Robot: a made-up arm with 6 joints. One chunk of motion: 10 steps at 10 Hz.
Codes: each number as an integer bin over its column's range. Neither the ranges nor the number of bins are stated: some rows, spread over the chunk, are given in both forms.
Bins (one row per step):
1: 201 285 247 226 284 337
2: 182 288 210 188 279 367
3: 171 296 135 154 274 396
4: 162 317 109 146 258 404
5: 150 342 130 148 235 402
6: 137 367 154 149 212 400
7: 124 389 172 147 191 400
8: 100 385 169 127 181 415
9: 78 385 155 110 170 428
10: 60 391 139 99 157 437
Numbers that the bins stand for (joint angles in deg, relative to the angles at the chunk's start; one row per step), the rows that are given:
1: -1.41 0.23 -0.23 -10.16 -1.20 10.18
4: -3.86 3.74 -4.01 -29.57 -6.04 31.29
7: -6.23 11.63 -2.29 -29.33 -18.49 30.03
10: -10.24 11.85 -3.19 -40.98 -24.81 41.68
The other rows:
2: -2.60 0.56 -1.25 -19.38 -2.13 19.63
3: -3.29 1.44 -3.30 -27.63 -3.06 28.77
5: -4.61 6.48 -3.44 -29.09 -10.31 30.66
6: -5.42 9.22 -2.78 -28.84 -14.59 30.03
8: -7.74 11.19 -2.37 -34.18 -20.35 34.75
9: -9.12 11.19 -2.75 -38.31 -22.40 38.85

